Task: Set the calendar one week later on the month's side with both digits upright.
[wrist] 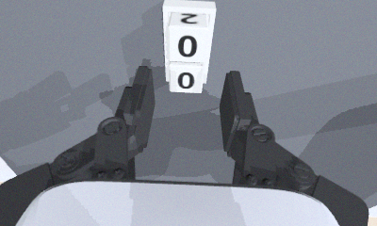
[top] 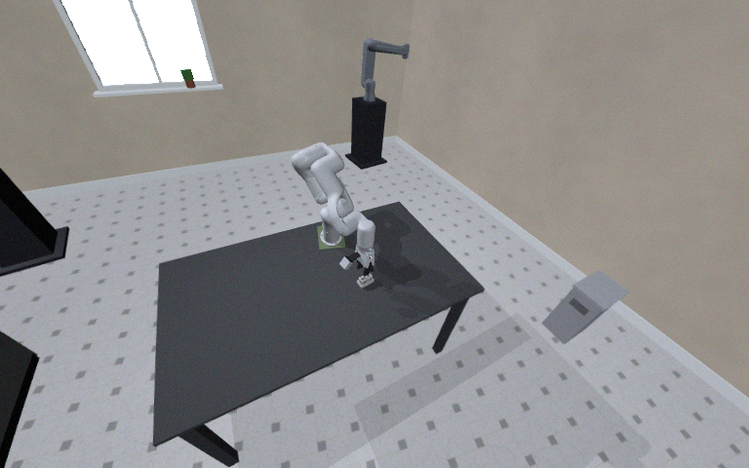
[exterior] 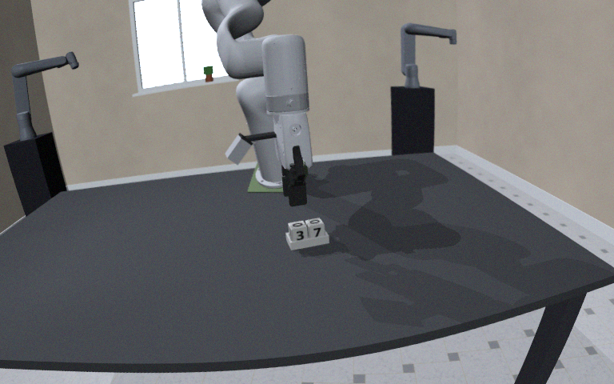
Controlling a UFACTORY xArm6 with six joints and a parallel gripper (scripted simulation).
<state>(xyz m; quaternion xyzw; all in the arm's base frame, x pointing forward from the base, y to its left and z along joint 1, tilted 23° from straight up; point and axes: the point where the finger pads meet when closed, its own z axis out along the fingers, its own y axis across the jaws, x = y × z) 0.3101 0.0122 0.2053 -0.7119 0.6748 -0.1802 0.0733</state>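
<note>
My gripper is now 100 mm above the white calendar tray and 20 mm to the right of it.
</note>
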